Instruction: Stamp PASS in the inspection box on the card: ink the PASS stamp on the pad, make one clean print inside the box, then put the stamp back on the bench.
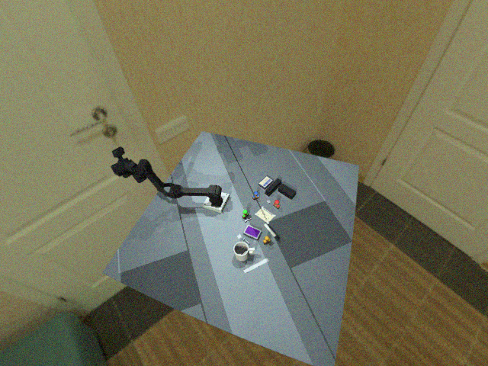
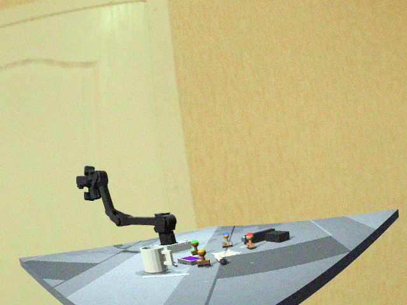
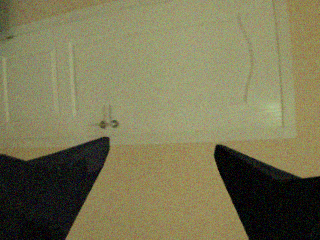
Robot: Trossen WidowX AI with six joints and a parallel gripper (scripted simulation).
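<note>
My gripper tip is 800 mm short of the green-knobbed stamp, 320 mm above it and 70 mm to the left of it. From my gripper tip the other things lie so: blue-knobbed stamp (840 mm ahead, 320 mm below, 70 mm to the left); white mug (830 mm ahead, 320 mm to the right, 300 mm below); purple ink pad (860 mm ahead, 330 mm below, 180 mm to the right).
</note>
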